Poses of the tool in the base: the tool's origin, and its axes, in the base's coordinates. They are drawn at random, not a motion.
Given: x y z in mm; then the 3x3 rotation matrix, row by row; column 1 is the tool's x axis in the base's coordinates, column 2 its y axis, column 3 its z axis. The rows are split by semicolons.
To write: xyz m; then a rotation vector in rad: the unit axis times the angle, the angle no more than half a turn. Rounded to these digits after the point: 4 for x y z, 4 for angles.
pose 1, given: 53.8 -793.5 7.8; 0.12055 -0.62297 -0.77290; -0.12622 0.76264 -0.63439; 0.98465 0.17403 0.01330
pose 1, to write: 0.0538 -0.7935 0.0078 0.6567 -1.4278 0.4035
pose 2, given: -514.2 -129.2 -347.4; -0.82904 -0.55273 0.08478; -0.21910 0.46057 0.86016; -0.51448 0.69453 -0.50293
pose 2, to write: -0.5142 -0.1292 -0.3474 -0.6528 2.3620 1.3150
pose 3, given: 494.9 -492.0 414.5; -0.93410 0.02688 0.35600; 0.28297 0.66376 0.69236; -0.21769 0.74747 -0.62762
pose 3, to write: 0.4949 -0.4920 0.4145 0.2465 2.5659 1.1454
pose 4, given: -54.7 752.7 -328.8; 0.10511 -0.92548 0.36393; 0.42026 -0.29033 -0.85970; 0.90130 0.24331 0.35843
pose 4, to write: -0.0547 0.7527 -0.3288 1.2095 -0.5893 1.4757
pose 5, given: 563.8 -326.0 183.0; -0.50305 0.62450 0.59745; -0.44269 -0.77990 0.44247; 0.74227 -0.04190 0.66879
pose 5, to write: 0.5638 -0.3260 0.1830 -1.0295 -0.3078 -2.2683
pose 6, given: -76.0 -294.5 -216.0; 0.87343 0.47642 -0.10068; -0.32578 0.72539 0.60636; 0.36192 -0.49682 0.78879
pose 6, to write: -0.0760 -0.2945 -0.2160 -0.6158 -0.2582 -0.4478
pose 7, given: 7.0 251.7 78.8; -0.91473 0.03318 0.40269; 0.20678 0.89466 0.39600; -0.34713 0.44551 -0.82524
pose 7, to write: 0.0070 0.2517 0.0788 0.1762 2.6694 0.6180
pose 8, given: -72.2 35.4 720.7; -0.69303 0.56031 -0.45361; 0.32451 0.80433 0.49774; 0.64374 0.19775 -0.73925
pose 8, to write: -0.0722 0.0354 0.7207 -0.6512 -2.3819 -0.5118
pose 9, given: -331.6 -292.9 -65.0; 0.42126 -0.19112 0.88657; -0.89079 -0.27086 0.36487; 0.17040 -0.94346 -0.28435
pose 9, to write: -0.3316 -0.2929 -0.0650 -1.7262 0.9449 -0.9231
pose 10, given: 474.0 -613.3 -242.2; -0.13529 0.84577 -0.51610; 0.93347 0.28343 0.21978; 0.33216 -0.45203 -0.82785
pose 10, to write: 0.4740 -0.6133 -0.2422 -1.5890 -2.0064 0.2074
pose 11, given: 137.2 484.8 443.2; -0.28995 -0.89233 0.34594; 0.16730 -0.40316 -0.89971; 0.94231 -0.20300 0.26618
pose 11, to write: 0.1372 0.4848 0.4432 1.1759 -1.0065 1.7884
